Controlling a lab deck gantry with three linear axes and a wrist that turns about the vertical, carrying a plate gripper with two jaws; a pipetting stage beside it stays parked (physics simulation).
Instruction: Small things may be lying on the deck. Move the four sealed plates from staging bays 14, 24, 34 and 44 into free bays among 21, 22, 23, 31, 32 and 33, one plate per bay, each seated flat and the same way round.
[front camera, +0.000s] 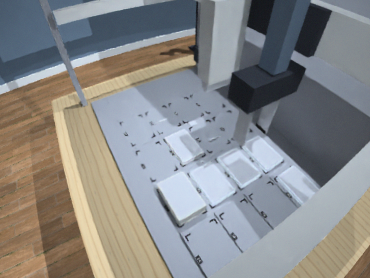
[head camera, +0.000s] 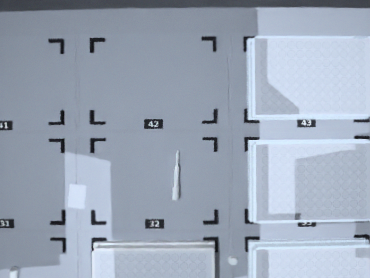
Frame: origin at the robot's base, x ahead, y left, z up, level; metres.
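Seen in the pictures: gripper, fingertip midpoint: (front camera: 250, 135); robot's base at its link origin: (front camera: 120, 123).
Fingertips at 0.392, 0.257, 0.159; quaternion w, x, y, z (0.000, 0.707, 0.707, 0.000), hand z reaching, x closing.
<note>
Pixels of each thing's top centre, then the offset from my fingertips to it, as dx, dy, dz. "pt": a spot on its surface instead.
- pale plate at its top centre: (head camera: 314, 181) (front camera: 239, 165) +0.000, +0.000, -0.145
- third plate at its top centre: (front camera: 183, 144) -0.164, -0.107, -0.145
- fourth plate at its top centre: (front camera: 300, 185) +0.164, +0.107, -0.131
- thin pipette tip at a spot on its surface: (head camera: 176, 176) (front camera: 214, 138) pt -0.140, +0.005, -0.154
- thick white box-like item at its top centre: (front camera: 181, 194) +0.000, -0.214, -0.117
- small white square at a spot on its surface: (head camera: 77, 196) pt -0.246, -0.016, -0.158
- round bit at a spot on its surface: (head camera: 232, 260) pt -0.081, -0.085, -0.155
My gripper (front camera: 251, 135) is open and empty. It hangs above the deck just beyond the plate at bay 43. It does not show in the head view. A pale plate (front camera: 240, 167) (head camera: 305, 182) lies flat in bay 33. Another plate (front camera: 212, 185) (head camera: 310, 262) is in bay 23. A third plate (front camera: 184, 146) (head camera: 155, 262) is in bay 22. A fourth plate (front camera: 298, 184) is in bay 44 at the right, partly hidden by the frame beam. Bays 14, 24 and 34 hold no plate. A thin pipette tip (front camera: 214, 139) (head camera: 176, 176) lies in bay 32.
A thick white box-like item (front camera: 181, 196) stands in bay 13. A plate (front camera: 263, 152) (head camera: 310, 77) sits in bay 43. A small white square (head camera: 77, 196) lies between bays 31 and 32. A round bit (head camera: 232, 260) lies between the plates at 22 and 23. Another tip (front camera: 159, 121) (head camera: 14, 272) lies in bay 21.
</note>
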